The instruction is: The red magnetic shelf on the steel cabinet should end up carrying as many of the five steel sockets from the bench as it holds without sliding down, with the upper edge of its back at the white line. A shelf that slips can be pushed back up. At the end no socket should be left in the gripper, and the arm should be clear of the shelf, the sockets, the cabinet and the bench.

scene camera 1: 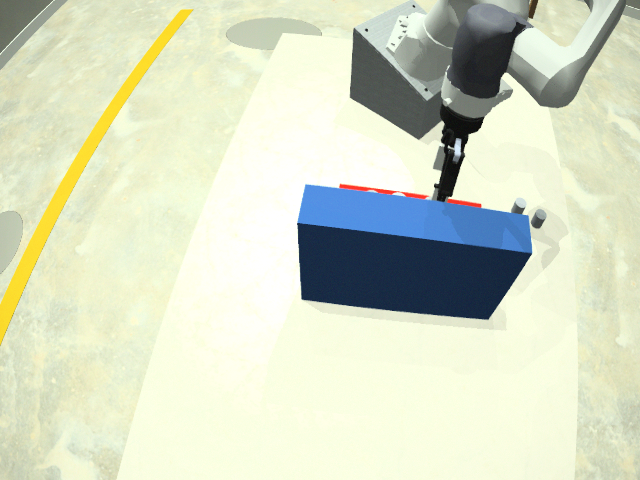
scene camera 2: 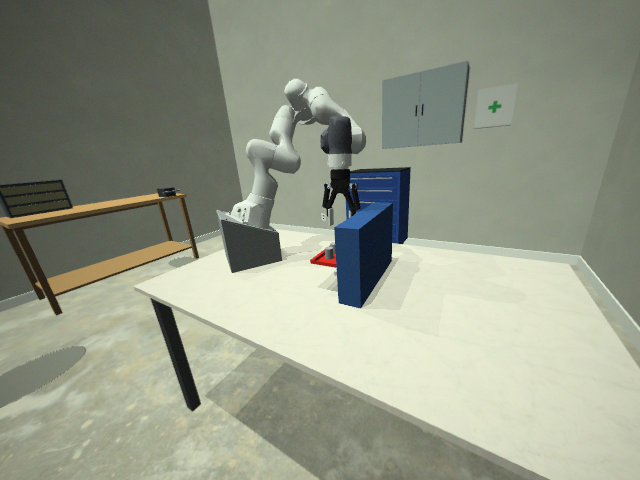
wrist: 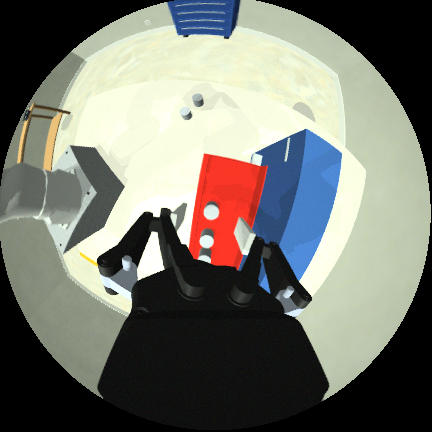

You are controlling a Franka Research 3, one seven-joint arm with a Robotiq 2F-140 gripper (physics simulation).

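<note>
The red shelf (scene camera 1: pixel 361 187) (scene camera 2: pixel 323 263) (wrist: pixel 227 180) is on the cabinet (scene camera 1: pixel 403 279) (scene camera 2: pixel 364 263) (wrist: pixel 315 190). In the wrist view its back's upper edge is clearly below the white line (wrist: pixel 287 149). Three sockets stand on it: one socket (wrist: pixel 211 211) between my fingers but untouched, a second socket (wrist: pixel 206 239) beside it, and a third socket (wrist: pixel 204 258) partly hidden by my gripper. Two more sockets, one (scene camera 1: pixel 518 205) (wrist: pixel 186 113) and another (scene camera 1: pixel 538 218) (wrist: pixel 198 100), stand on the bench. My gripper (scene camera 1: pixel 440 178) (scene camera 2: pixel 341 212) (wrist: pixel 210 217) is open above the shelf, holding nothing.
The cabinet rises close beside my right finger in the wrist view. A small pale block (wrist: pixel 256 159) shows between shelf and cabinet. The grey robot base (scene camera 1: pixel 392 87) (scene camera 2: pixel 253 248) (wrist: pixel 95 200) stands on the bench (scene camera 1: pixel 232 361) (scene camera 2: pixel 465 351), across from the shelf.
</note>
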